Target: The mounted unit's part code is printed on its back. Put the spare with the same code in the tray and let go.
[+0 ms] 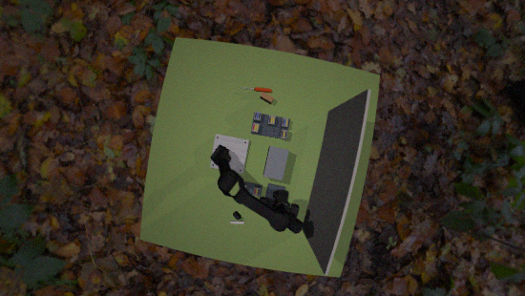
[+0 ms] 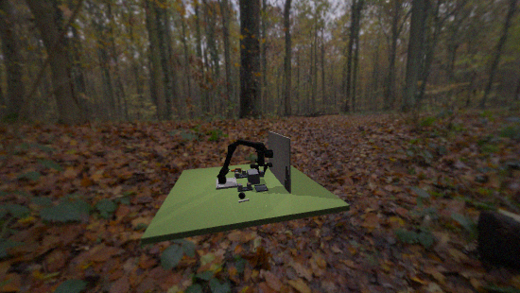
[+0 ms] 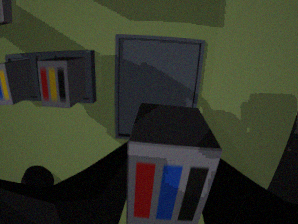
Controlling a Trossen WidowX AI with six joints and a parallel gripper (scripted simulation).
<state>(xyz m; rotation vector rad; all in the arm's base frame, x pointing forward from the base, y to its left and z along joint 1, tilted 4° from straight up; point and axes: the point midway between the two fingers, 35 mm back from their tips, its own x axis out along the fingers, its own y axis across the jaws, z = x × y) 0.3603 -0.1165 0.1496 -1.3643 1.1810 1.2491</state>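
Now: the tray 120 mm below my gripper tip and 10 mm behind it. Round my gripper tip: grey boxy unit 190 mm to the left, 80 mm behind, 70 mm below; then black tape roll 170 mm to the right, 160 mm behind, 100 mm below; then tall dark panel 220 mm to the left, 170 mm ahead, 100 mm above.
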